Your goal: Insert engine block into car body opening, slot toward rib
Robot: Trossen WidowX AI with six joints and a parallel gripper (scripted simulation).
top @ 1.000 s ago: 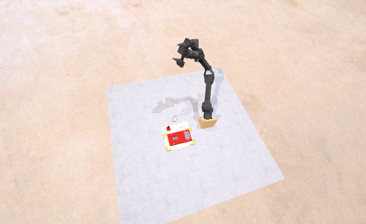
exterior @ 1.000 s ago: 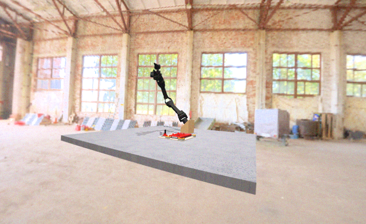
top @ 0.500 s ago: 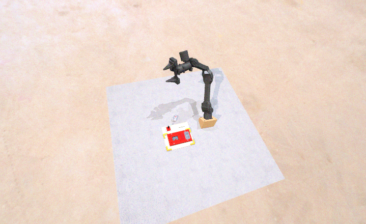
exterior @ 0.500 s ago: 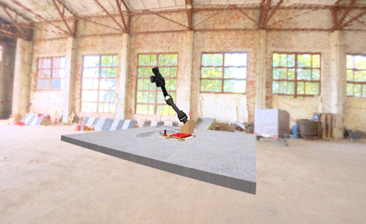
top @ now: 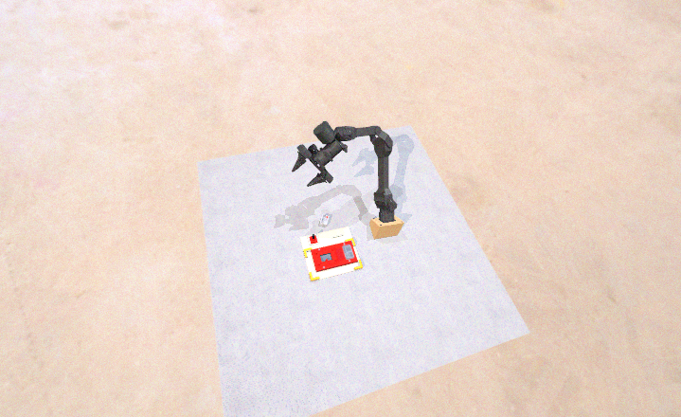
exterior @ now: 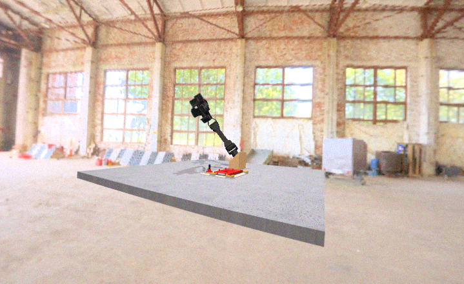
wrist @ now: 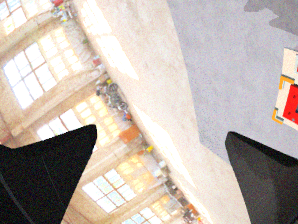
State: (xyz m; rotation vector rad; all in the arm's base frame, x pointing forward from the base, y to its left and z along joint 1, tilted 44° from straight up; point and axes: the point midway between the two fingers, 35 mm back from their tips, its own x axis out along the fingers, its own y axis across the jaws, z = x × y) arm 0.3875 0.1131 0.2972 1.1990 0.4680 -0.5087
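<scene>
The engine block is 11 cm behind my gripper tip, 1 cm to the left of it and 38 cm below it. The rest, counted from my gripper tip: black post (4 cm behind, 10 cm to the left, 36 cm below).
</scene>
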